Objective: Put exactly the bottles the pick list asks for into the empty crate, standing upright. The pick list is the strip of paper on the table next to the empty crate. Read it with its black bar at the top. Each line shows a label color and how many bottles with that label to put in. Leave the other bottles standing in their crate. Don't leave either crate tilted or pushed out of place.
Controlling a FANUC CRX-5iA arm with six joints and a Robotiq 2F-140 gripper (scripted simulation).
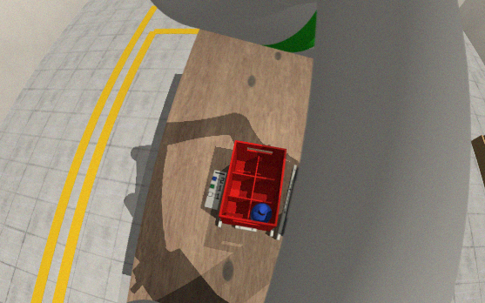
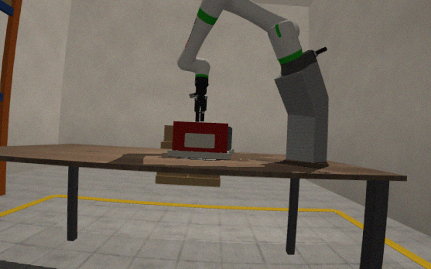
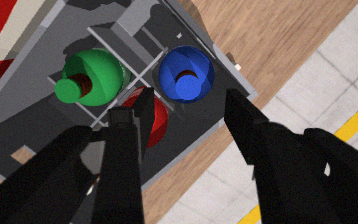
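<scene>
My gripper is now 150 mm above the blue-label bottle. From my hand the other things lie so: grey crate 160 mm below, 90 mm behind, 40 mm to the left; then green-label bottle 150 mm below, 100 mm behind, 80 mm to the left; then red-label bottle 150 mm below, 90 mm behind, 10 mm to the right.
</scene>
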